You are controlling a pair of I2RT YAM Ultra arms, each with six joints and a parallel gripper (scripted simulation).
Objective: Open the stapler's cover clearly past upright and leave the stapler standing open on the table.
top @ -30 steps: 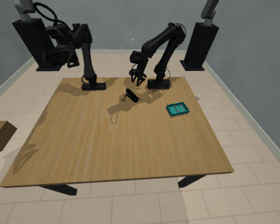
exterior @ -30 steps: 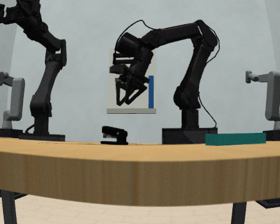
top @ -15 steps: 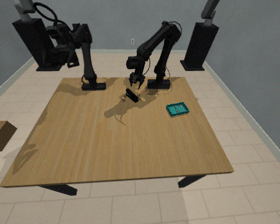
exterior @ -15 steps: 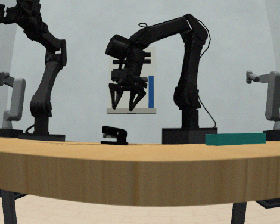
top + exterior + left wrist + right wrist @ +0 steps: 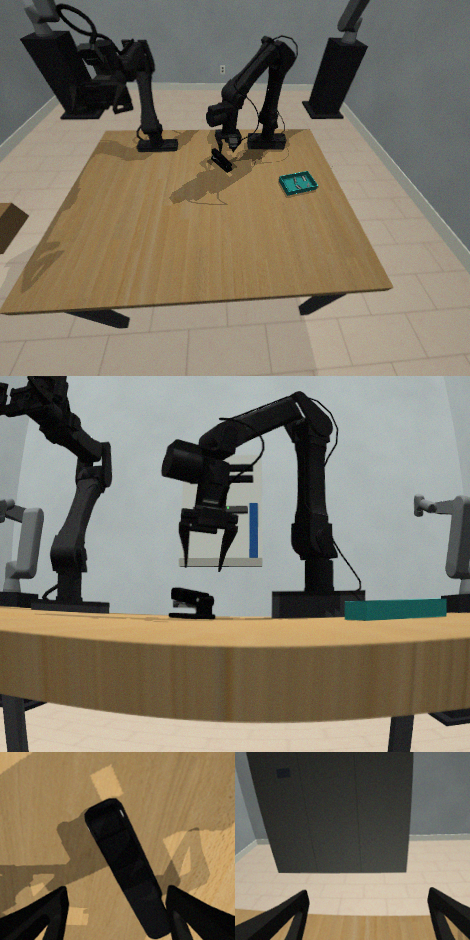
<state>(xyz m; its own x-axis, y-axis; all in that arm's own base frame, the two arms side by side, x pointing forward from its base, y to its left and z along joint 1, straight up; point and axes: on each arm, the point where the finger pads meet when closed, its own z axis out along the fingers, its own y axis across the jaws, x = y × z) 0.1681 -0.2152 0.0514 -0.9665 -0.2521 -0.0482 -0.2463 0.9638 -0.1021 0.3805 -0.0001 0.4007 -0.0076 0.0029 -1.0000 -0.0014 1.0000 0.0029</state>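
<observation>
Right now my left hand is 20 mm past the stapler cover, 30 mm to the left of it and 60 mm above it. The rest, counted from my left hand: teal tray: 140 mm ahead, 320 mm to the left, 80 mm below; black stapler: 20 mm behind, 30 mm to the right, 70 mm below.
</observation>
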